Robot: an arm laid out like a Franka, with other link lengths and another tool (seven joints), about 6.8 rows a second.
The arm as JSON. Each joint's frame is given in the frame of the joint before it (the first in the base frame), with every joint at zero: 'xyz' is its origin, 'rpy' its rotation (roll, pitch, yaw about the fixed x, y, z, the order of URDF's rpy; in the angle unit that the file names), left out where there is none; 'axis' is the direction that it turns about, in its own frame. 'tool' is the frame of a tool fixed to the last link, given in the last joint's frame.
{
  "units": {
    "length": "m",
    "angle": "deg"
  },
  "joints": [
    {
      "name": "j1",
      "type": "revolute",
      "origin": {
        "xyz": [
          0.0,
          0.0,
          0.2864
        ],
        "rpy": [
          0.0,
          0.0,
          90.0
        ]
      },
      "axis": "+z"
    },
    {
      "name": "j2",
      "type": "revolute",
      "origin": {
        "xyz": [
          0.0,
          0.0,
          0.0
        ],
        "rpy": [
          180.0,
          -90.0,
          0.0
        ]
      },
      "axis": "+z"
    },
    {
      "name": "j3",
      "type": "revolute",
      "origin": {
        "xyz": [
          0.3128,
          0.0,
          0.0
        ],
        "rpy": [
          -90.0,
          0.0,
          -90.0
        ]
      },
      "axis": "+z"
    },
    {
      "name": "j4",
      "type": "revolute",
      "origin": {
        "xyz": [
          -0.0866,
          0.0,
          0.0
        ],
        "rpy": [
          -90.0,
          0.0,
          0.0
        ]
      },
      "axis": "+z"
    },
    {
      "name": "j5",
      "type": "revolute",
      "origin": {
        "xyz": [
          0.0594,
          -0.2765,
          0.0
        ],
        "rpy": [
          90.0,
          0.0,
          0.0
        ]
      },
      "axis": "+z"
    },
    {
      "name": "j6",
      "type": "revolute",
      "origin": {
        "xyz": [
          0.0,
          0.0,
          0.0
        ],
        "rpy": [
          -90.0,
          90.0,
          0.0
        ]
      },
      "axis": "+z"
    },
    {
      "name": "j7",
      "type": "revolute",
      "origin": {
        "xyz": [
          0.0,
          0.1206,
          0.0
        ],
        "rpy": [
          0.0,
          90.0,
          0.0
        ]
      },
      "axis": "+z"
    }
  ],
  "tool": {
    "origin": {
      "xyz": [
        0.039,
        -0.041,
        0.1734
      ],
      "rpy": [
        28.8,
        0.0,
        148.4
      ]
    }
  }
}
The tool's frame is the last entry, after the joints.
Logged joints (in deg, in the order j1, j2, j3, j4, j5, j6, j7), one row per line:
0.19, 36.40, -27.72, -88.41, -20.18, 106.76, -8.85
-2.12, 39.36, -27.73, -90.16, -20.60, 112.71, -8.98
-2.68, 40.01, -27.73, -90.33, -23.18, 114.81, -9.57
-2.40, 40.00, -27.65, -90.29, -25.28, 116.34, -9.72
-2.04, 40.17, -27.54, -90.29, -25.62, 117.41, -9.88
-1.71, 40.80, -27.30, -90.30, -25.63, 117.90, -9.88
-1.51, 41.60, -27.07, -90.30, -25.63, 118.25, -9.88
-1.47, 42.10, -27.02, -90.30, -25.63, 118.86, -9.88
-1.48, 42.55, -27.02, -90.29, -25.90, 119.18, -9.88
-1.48, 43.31, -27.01, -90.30, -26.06, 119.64, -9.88
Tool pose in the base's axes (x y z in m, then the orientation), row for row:
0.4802, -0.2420, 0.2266, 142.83, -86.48, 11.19
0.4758, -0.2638, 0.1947, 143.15, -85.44, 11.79
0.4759, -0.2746, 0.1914, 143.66, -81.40, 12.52
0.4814, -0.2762, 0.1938, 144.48, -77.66, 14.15
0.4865, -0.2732, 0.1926, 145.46, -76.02, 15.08
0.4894, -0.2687, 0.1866, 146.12, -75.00, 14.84
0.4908, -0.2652, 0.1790, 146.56, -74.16, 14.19
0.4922, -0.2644, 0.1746, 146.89, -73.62, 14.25
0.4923, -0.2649, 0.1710, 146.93, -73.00, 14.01
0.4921, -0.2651, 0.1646, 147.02, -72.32, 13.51
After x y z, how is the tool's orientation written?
As a rotation vector, in degrees.
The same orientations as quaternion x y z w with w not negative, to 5 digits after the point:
0.84831, -0.51363, 0.06646, 0.11021
0.85114, -0.50801, 0.07010, 0.11212
0.86070, -0.48769, 0.07501, 0.12540
0.86969, -0.46747, 0.08517, 0.13365
0.87481, -0.45719, 0.09069, 0.13210
0.87837, -0.45085, 0.08921, 0.13128
0.88122, -0.44590, 0.08532, 0.13168
0.88296, -0.44253, 0.08566, 0.13119
0.88433, -0.43937, 0.08432, 0.13345
0.88601, -0.43583, 0.08142, 0.13571

